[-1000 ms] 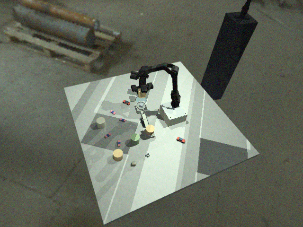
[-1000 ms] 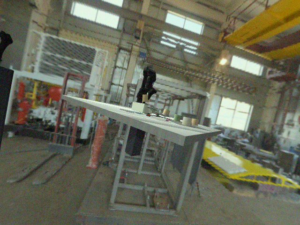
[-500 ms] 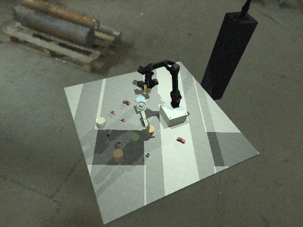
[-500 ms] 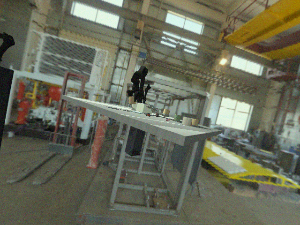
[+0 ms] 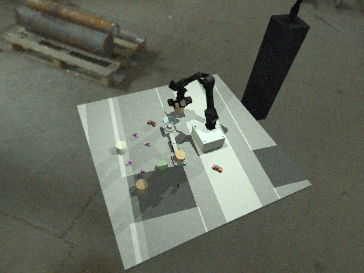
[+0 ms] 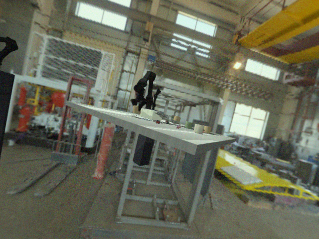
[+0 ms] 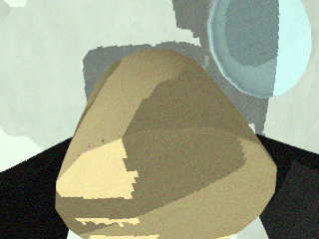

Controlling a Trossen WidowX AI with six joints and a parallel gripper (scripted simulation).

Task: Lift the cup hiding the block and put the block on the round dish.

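Now: the grey block 190 mm to the left of my gripper tip, 130 mm ahead of it and 30 mm above it. From my gripper tip the other things lie so: green cup (480 mm to the left, 260 mm ahead, 20 mm below); pale blue round dish (90 mm ahead, 60 mm to the left, 50 mm below); balance (310 mm to the left, 130 mm ahead, 20 mm below).
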